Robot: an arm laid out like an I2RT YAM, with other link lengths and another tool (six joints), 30 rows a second.
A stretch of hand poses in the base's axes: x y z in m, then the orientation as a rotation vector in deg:
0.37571, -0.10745, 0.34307, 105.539, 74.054, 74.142
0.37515, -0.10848, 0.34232, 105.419, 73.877, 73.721
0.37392, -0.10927, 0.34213, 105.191, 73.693, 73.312
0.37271, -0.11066, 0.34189, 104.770, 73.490, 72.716
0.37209, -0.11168, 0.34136, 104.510, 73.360, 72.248
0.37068, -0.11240, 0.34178, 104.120, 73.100, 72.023
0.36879, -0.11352, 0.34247, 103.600, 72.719, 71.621
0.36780, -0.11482, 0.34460, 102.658, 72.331, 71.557
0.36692, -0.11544, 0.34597, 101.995, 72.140, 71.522
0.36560, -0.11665, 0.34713, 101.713, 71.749, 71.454
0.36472, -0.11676, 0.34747, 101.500, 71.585, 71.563
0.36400, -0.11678, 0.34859, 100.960, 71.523, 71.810
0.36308, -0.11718, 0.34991, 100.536, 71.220, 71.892
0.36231, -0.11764, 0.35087, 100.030, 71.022, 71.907
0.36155, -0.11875, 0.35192, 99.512, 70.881, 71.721
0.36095, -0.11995, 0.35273, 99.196, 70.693, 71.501
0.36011, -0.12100, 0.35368, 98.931, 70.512, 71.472
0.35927, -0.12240, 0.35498, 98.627, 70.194, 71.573
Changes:
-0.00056, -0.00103, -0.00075, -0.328, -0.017, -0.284
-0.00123, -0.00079, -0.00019, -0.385, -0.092, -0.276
-0.00121, -0.00139, -0.00024, -0.621, -0.163, -0.350
-0.00062, -0.00102, -0.00053, -0.447, -0.070, -0.260
-0.00141, -0.00072, 0.00042, -0.363, -0.282, -0.242
-0.00189, -0.00112, 0.00069, -0.546, -0.358, -0.388
-0.00099, -0.00130, 0.00213, -0.592, -0.736, -0.216
-0.00088, -0.00062, 0.00137, -0.416, -0.487, -0.089
-0.00132, -0.00121, 0.00116, -0.183, -0.323, -0.277
-0.00088, -0.00011, 0.00034, -0.049, -0.239, -0.049
-0.00072, -0.00002, 0.00112, -0.174, -0.445, 0.112
-0.00092, -0.00040, 0.00132, -0.182, -0.424, -0.137
-0.00077, -0.00046, 0.00096, -0.284, -0.409, -0.085
-0.00076, -0.00111, 0.00105, -0.424, -0.328, -0.132
-0.00060, -0.00120, 0.00081, -0.315, -0.211, -0.198
-0.00084, -0.00105, 0.00095, -0.164, -0.237, -0.113
-0.00084, -0.00140, 0.00130, -0.092, -0.364, -0.147

